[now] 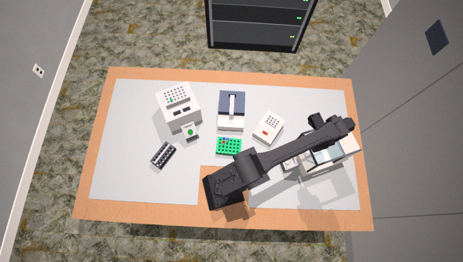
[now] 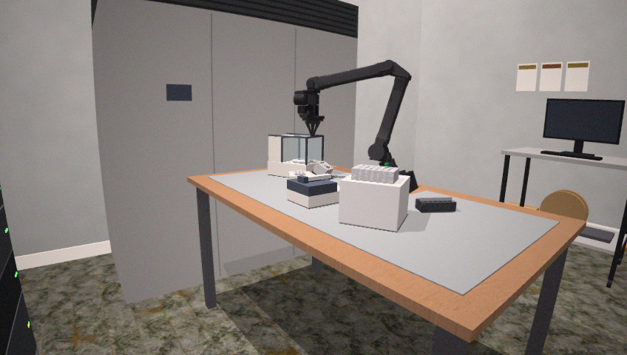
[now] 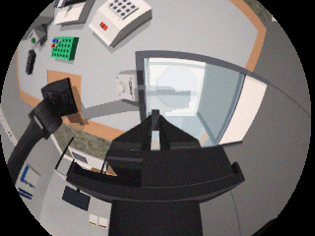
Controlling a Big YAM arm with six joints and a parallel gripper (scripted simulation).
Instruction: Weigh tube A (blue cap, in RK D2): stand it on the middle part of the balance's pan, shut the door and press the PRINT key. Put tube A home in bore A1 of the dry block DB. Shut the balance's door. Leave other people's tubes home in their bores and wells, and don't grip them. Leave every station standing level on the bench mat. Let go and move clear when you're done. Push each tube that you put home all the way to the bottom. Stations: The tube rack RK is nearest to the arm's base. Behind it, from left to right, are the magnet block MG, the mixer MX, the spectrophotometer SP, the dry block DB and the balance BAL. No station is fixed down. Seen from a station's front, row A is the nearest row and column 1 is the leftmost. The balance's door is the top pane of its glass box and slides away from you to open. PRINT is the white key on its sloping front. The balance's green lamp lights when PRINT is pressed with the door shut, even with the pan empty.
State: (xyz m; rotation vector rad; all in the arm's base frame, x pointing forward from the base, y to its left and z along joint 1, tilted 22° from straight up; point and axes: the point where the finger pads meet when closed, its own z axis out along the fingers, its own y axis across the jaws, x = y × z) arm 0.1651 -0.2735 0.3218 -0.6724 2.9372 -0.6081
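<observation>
My gripper is now 3 cm to the left of the balance door, 1 cm short of it and 1 cm above it. Round my hand: green rack RK 38 cm to the left, 21 cm below, 3 cm ahead; white print key 15 cm below, 8 cm to the left, 4 cm behind; dry block DB 19 cm below, 18 cm to the left, 15 cm ahead.
</observation>
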